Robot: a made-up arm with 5 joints.
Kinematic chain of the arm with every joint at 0, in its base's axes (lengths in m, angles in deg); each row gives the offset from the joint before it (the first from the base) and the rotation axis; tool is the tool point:
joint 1: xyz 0 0 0.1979 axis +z
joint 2: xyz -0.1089 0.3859 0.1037 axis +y
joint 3: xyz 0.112 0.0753 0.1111 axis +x
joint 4: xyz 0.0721 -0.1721 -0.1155 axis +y
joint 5: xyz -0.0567 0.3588 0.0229 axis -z
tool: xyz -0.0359 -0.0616 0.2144
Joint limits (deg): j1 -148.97..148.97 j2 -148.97..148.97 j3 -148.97..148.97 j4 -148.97..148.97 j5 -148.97..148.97
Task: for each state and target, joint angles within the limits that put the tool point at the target. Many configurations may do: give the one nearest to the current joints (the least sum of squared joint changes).
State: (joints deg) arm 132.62 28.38 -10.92 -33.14 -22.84
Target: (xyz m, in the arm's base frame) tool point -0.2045 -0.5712 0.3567
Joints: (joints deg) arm 145.06 19.34 1.46 -61.56 -5.04
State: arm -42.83 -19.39 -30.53 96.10 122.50
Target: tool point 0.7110 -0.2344 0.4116
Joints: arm -84.02 -17.28 -17.91 96.63 123.54
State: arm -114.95 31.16 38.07 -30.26 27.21
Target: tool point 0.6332 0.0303 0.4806
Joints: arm -98.03 22.07 36.19 -49.30 38.33
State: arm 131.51 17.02 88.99 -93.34 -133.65
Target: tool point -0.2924 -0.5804 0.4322
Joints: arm 145.03 30.31 33.74 -86.50 -95.34
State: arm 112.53 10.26 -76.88 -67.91 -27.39
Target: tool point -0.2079 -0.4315 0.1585
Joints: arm 133.57 8.78 -30.16 -98.77 -9.26
